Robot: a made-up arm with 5 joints.
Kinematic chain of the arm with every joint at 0, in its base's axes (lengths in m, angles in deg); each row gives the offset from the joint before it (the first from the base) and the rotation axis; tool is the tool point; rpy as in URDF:
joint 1: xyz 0.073 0 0.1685 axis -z
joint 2: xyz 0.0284 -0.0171 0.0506 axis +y
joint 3: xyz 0.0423 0 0.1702 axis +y
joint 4: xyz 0.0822 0 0.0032 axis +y
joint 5: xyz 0.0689 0.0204 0 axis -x
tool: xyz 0 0 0 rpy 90 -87.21 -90
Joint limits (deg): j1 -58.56..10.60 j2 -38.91..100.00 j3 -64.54..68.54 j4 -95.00..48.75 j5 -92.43..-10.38
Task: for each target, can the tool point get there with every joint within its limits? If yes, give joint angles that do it. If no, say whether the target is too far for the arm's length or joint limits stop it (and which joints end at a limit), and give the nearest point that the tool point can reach.
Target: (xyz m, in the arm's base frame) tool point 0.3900 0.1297 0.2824
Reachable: yes | joints -21.70 61.84 -53.29 -33.76 -36.06
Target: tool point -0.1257 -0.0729 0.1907
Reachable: no: joint limits stop it (at a limit: joint 1, joint 2, joint 3) | nearest point 0.0919 0.0372 0.1437 | short by 0.248 m
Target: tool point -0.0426 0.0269 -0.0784
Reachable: no: joint limits stop it (at a limit: joint 1, joint 2) | nearest point 0.1129 0.0716 0.0409 | short by 0.201 m
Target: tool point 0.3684 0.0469 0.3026
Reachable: yes | joints -8.39 32.37 -6.01 -23.05 -83.35
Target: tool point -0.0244 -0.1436 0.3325
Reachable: no: joint limits stop it (at a limit: joint 2, joint 3, joint 4) | nearest point -0.0018 -0.1103 0.4355 | short by 0.111 m
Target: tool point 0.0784 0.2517 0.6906
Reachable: no: too far | nearest point 0.1483 0.1295 0.5215 | short by 0.220 m
